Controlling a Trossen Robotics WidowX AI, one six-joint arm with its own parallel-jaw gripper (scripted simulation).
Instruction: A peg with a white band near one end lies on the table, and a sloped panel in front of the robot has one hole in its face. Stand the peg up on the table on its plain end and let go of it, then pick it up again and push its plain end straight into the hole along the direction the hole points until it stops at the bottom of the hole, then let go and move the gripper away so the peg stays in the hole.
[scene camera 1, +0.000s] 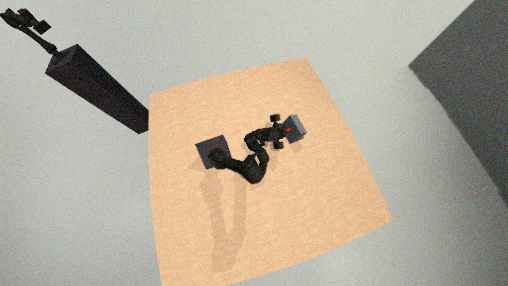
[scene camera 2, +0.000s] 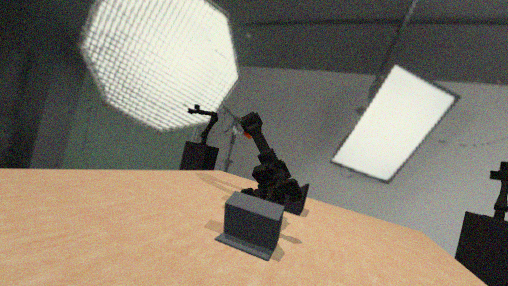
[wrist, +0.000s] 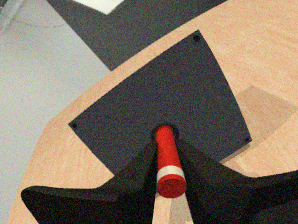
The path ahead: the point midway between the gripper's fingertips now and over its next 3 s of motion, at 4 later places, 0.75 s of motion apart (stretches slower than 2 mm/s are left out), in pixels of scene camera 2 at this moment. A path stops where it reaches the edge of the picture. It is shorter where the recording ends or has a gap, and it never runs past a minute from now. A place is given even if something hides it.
The gripper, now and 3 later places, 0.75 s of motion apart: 259, 211; 262, 205; 266, 199; 268, 193
